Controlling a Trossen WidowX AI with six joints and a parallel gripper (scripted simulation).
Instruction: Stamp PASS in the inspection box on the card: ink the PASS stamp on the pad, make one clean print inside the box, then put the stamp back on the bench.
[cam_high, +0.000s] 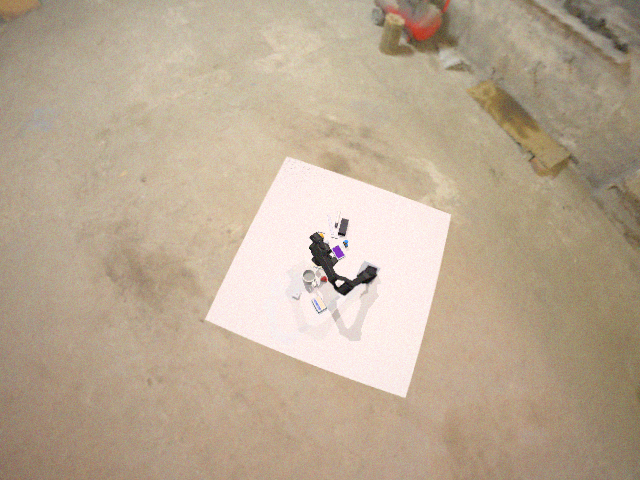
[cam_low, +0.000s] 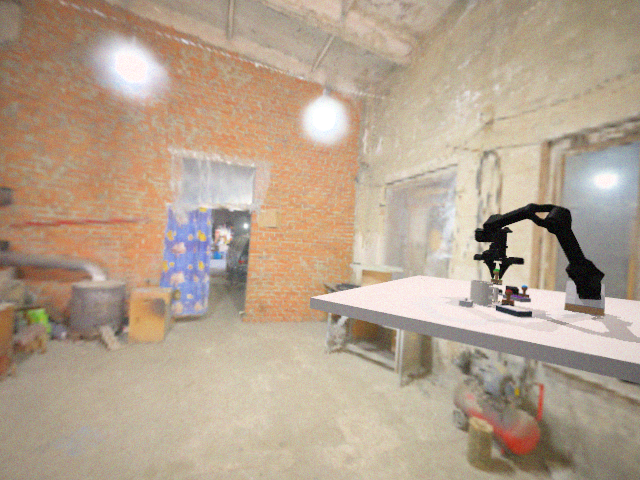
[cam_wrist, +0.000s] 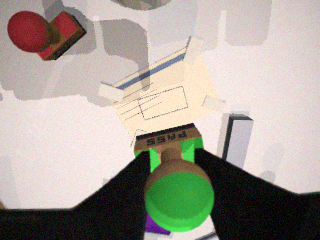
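Right now my gripper tip is 1 cm short of the cream card, 1 cm to the right of it and 9 cm above it. Round my gripper tip: pass stamp right at my gripper tip; then red stamp 6 cm behind, 10 cm to the left, 7 cm below; then grey bar 4 cm ahead, 10 cm to the right, 9 cm below.
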